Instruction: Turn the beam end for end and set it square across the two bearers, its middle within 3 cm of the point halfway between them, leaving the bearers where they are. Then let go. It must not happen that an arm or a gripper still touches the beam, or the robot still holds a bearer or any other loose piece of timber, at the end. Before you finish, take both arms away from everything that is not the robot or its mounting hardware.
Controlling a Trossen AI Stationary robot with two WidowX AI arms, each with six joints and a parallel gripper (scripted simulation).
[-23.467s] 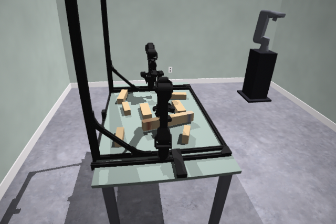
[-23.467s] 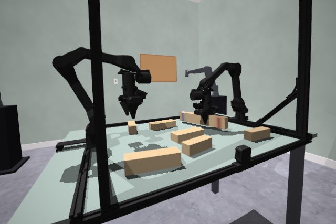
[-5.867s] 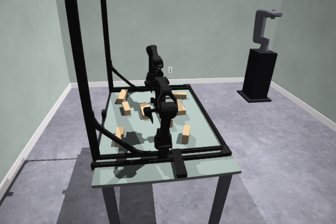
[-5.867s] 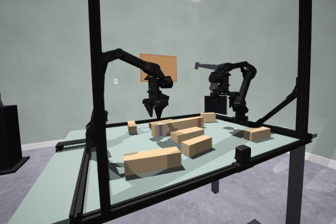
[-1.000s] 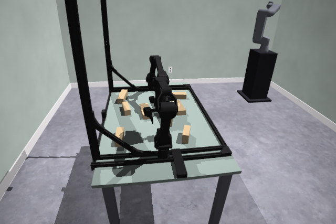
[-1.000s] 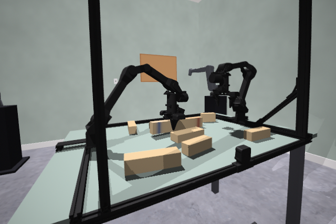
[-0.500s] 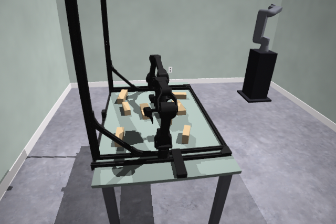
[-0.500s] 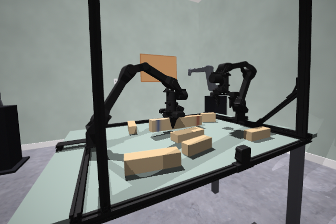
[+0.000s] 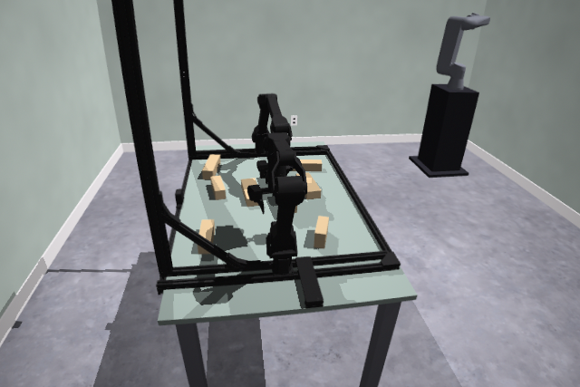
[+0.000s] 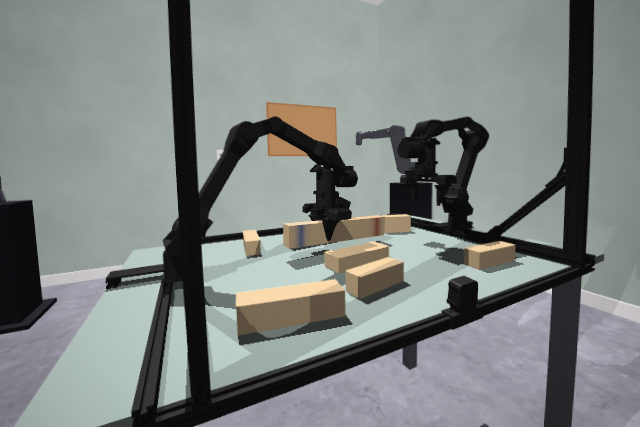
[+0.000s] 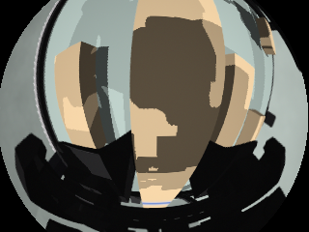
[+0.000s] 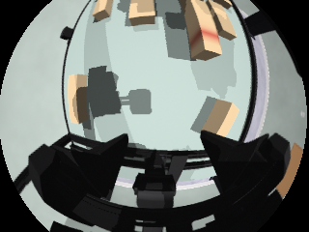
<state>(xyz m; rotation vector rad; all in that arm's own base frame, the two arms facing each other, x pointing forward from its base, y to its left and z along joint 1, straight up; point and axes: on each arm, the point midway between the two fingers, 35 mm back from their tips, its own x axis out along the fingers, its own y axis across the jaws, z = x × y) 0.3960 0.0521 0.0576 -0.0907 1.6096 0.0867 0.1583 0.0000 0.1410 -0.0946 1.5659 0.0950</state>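
Now: the beam 1 cm ahead of my left hand, 5 cm to the right of it and 1 cm below it.
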